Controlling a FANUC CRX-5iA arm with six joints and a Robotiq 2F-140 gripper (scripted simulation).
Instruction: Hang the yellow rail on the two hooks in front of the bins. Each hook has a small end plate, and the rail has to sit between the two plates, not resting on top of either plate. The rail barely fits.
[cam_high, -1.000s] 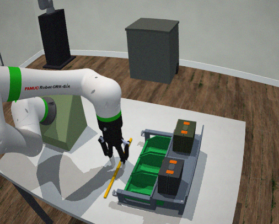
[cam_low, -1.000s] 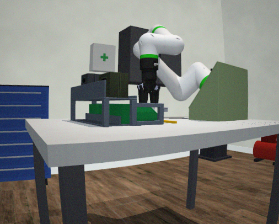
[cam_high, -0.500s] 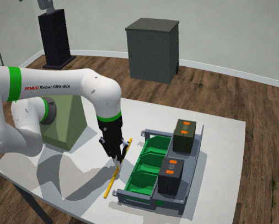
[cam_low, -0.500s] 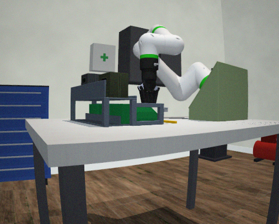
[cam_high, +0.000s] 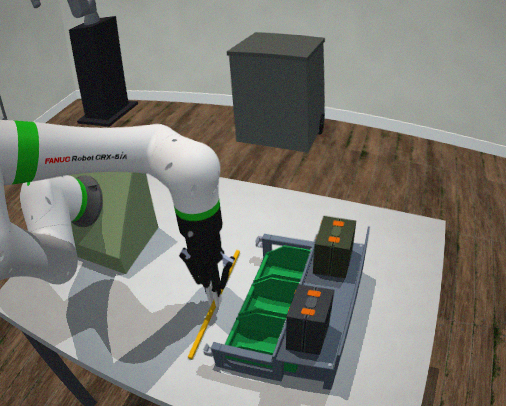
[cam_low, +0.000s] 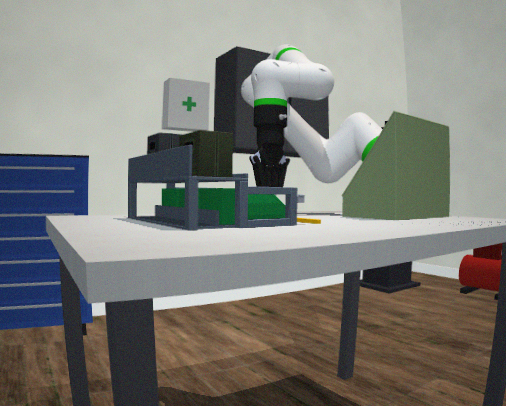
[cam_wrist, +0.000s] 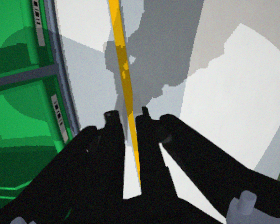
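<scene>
Now: the yellow rail 3 cm below my hand.
</scene>
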